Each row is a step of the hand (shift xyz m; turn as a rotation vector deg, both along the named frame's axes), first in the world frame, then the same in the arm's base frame.
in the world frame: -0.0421 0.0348 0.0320 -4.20 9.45 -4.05
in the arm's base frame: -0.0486 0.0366 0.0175 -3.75 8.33 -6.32
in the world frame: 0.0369 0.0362 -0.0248 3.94 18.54 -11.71
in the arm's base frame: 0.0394 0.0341 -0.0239 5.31 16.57 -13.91
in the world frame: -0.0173 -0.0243 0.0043 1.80 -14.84 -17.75
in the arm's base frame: -0.0168 -0.0244 0.0054 5.62 -17.41 -14.27
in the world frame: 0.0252 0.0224 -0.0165 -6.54 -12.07 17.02
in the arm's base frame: 0.0269 0.0211 -0.0155 -9.09 -9.51 17.46
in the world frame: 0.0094 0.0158 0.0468 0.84 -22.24 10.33
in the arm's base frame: 0.0000 0.0240 0.0442 -0.21 -20.11 14.06
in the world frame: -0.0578 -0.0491 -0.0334 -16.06 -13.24 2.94
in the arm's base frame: -0.0487 -0.0579 -0.0338 -15.80 -13.66 2.36
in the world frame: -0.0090 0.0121 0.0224 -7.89 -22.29 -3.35
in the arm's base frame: -0.0134 0.0150 0.0180 -6.26 -23.03 -0.71
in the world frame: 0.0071 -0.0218 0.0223 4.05 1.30 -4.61
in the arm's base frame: 0.0037 -0.0172 0.0267 4.78 0.80 -3.99
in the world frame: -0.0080 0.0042 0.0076 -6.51 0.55 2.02
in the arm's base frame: -0.0094 0.0048 0.0052 -6.79 0.42 0.72
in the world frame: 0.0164 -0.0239 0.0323 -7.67 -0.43 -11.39
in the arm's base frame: 0.0111 -0.0170 0.0384 -5.42 -2.85 -12.30
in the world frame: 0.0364 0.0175 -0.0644 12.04 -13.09 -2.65
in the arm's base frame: 0.0469 0.0091 -0.0591 12.82 -12.47 1.84
